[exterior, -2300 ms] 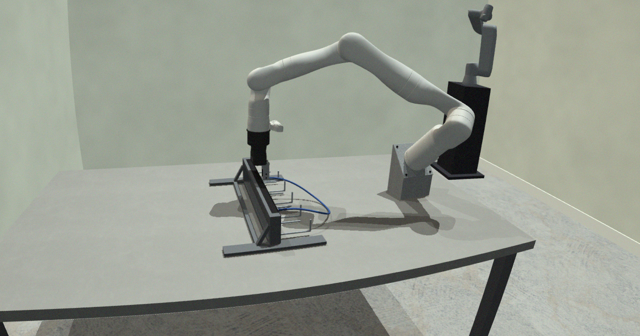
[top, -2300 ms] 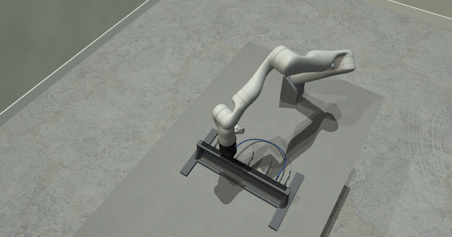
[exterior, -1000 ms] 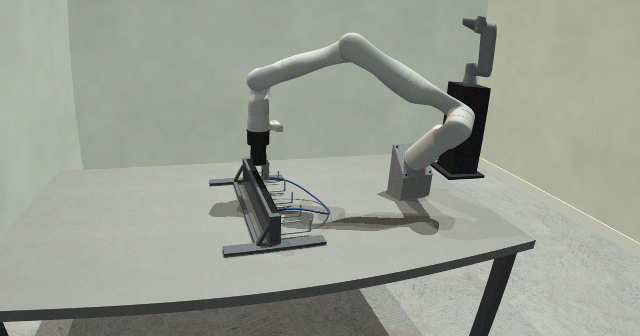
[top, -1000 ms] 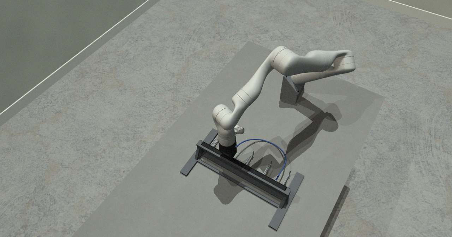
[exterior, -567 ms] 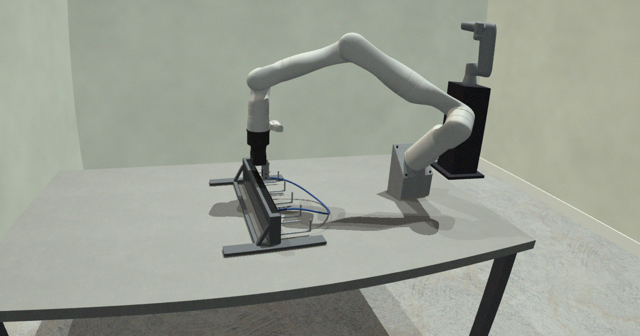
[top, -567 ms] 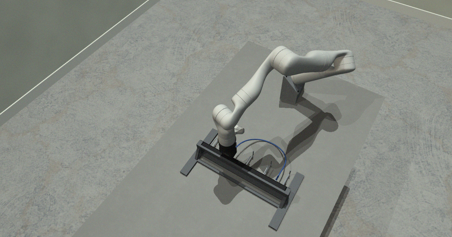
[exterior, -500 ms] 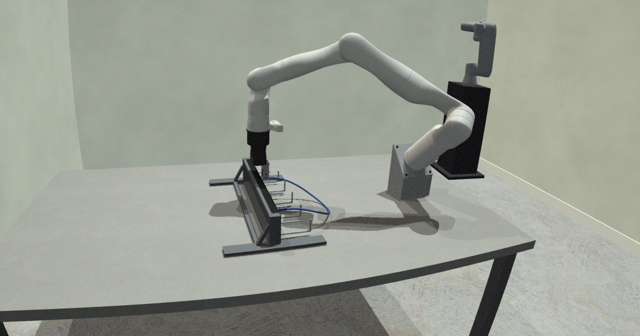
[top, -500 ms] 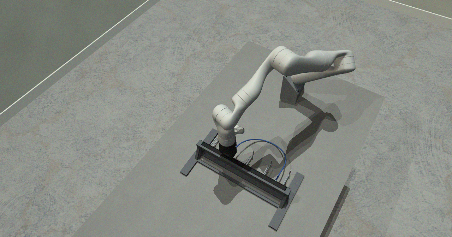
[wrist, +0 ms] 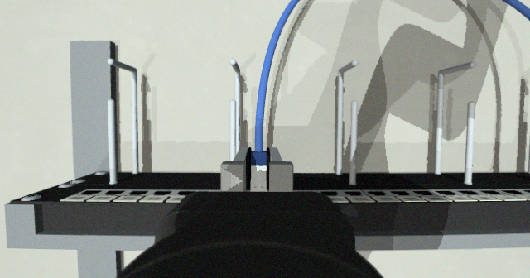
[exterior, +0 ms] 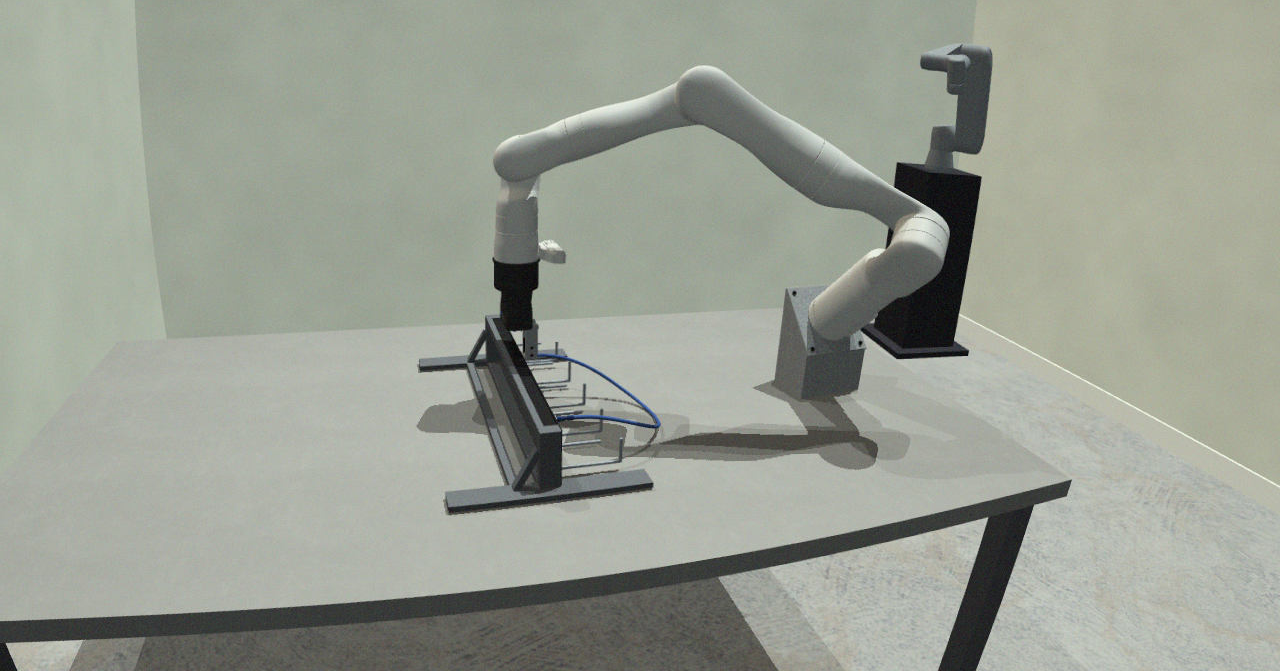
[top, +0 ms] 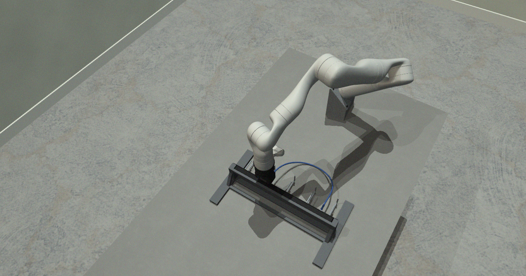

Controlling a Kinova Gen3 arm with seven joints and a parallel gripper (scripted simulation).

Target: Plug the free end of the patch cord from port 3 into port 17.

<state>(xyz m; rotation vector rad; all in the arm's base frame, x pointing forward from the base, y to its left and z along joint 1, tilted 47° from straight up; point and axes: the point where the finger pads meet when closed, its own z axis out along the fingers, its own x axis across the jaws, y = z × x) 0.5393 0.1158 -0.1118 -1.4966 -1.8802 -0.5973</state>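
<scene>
Now: the plug 10 mm below my hand and 10 mm ahead of it.
</scene>
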